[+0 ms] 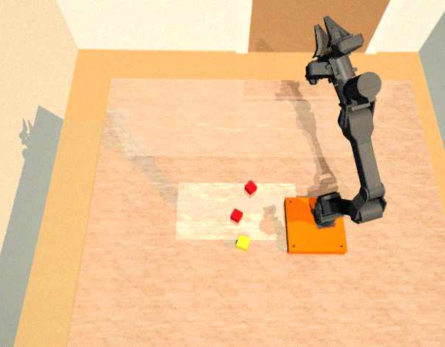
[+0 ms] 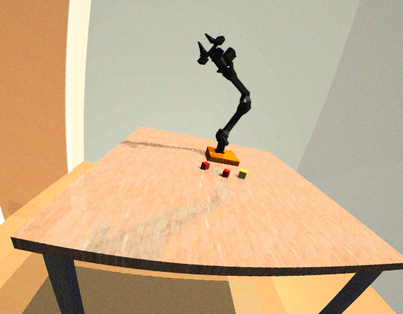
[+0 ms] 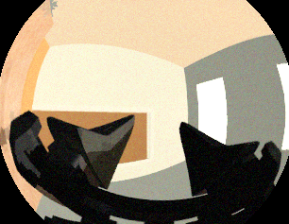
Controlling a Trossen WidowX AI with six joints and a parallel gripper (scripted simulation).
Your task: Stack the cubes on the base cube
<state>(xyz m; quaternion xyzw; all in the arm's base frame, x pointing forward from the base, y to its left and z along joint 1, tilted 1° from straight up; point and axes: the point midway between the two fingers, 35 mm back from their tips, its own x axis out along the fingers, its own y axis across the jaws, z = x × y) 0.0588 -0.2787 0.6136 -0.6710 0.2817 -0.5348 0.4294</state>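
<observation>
My gripper tip is now 65 cm above the yellow base cube, 34 cm to the right of it and 22 cm short of it.
</observation>
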